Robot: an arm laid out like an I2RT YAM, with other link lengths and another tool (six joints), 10 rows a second.
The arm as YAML. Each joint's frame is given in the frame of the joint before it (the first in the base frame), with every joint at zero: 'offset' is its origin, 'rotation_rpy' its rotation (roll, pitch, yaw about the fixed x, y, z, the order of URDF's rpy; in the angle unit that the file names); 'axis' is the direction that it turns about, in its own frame. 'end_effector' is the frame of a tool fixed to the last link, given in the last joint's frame.
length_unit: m
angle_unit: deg
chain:
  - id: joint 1
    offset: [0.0, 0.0, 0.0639]
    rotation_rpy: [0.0, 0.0, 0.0]
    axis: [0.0, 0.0, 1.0]
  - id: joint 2
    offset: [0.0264, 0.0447, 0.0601]
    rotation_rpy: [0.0, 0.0, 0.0]
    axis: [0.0, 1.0, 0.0]
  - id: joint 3
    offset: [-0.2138, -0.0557, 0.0]
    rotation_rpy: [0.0, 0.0, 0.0]
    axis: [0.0, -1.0, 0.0]
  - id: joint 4
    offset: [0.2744, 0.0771, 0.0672]
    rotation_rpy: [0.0, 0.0, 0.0]
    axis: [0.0, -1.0, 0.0]
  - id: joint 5
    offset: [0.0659, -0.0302, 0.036]
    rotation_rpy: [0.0, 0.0, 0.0]
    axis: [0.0, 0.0, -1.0]
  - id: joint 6
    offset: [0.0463, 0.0, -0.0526]
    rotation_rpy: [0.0, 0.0, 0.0]
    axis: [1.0, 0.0, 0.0]
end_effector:
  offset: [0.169, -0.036, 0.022]
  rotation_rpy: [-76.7, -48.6, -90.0]
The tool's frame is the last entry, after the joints.
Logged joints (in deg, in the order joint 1, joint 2, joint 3, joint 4, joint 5, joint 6), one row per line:
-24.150 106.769 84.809 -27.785 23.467 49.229
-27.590 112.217 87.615 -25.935 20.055 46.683
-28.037 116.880 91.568 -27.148 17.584 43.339
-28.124 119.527 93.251 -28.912 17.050 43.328
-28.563 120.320 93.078 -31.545 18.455 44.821
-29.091 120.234 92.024 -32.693 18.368 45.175
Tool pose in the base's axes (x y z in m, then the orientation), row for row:
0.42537 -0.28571 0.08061 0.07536 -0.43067 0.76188 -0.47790
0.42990 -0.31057 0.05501 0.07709 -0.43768 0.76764 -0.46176
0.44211 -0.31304 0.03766 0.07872 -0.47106 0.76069 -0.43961
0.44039 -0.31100 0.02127 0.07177 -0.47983 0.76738 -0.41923
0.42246 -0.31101 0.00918 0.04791 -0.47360 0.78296 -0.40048
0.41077 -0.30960 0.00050 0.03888 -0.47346 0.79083 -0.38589
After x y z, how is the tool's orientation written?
As a quaternion, w x y z.
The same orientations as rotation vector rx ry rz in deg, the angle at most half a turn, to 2 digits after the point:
-74.01 130.92 -82.12
-75.14 131.78 -79.27
-80.79 130.46 -75.39
-82.63 132.15 -72.20
-82.74 136.79 -69.97
-83.18 138.93 -67.79

